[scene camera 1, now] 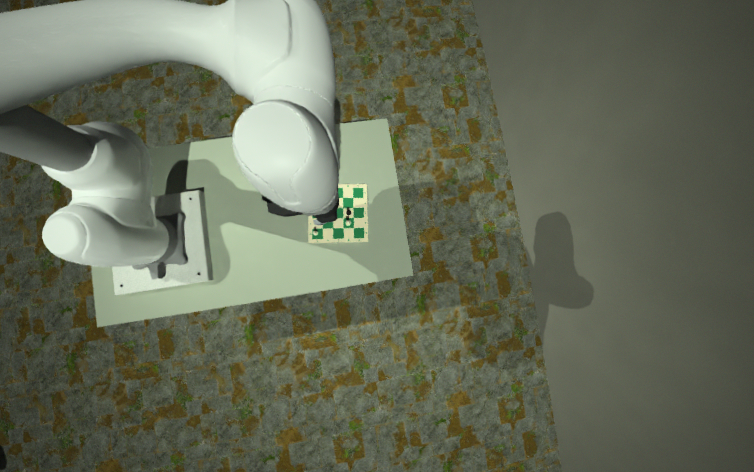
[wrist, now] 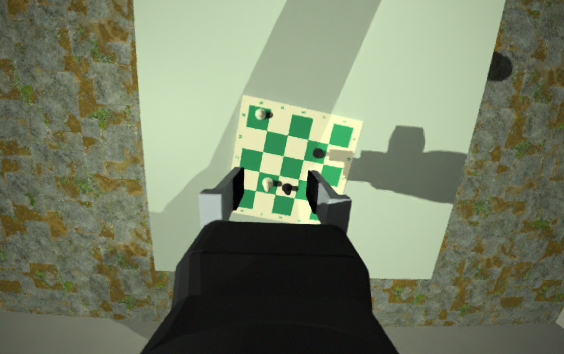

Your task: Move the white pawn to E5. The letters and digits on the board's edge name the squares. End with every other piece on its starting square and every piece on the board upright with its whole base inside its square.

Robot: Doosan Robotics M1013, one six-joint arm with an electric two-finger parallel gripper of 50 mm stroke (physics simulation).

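Frame: origin at the arm's base, x ahead, y left, z up, level; metres.
Seen in the pictures: gripper, between the fingertips: (wrist: 275, 181); arm's base, origin of its link: (scene camera 1: 160, 240).
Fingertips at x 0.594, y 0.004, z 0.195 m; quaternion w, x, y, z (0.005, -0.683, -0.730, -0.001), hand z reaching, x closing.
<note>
Pixels of each thing's top centre, then the offset from my fingertips to it. Level surfaces: height alone.
- white pawn, centre of its top: (wrist: 259, 113) (scene camera 1: 313, 232) 0.031 m right, 0.059 m back, 0.187 m down
- white piece, centre of its top: (wrist: 267, 189) (scene camera 1: 347, 221) 0.006 m right, 0.063 m ahead, 0.175 m down
- small black piece, centre of its top: (wrist: 288, 193) (scene camera 1: 348, 211) 0.031 m left, 0.069 m ahead, 0.187 m down
- pale green table, height of its surface: 0.224 m down
The white pawn (scene camera 1: 316, 232) (wrist: 260, 114) stands upright on the green corner square E5 of the chessboard (scene camera 1: 365, 238) (wrist: 352, 120), and its base looks to be inside the square. Another white piece (scene camera 1: 348, 222) (wrist: 268, 184) stands on B4. A small black piece (scene camera 1: 348, 212) (wrist: 287, 189) stands beside it on B3. Another black piece (wrist: 318, 153) is on D2; in the scene view the arm's end hides that square. My gripper (wrist: 275, 181) is open and empty, high above the board, away from the pawn. In the scene view its fingertips are mostly hidden.
The board lies on a pale green table (scene camera 1: 267, 267) (wrist: 195, 75). The arm (scene camera 1: 283, 150) reaches over the board from the left in the scene view and casts shadows on the table. The arm's base plate (scene camera 1: 194, 261) is at the table's left part.
</note>
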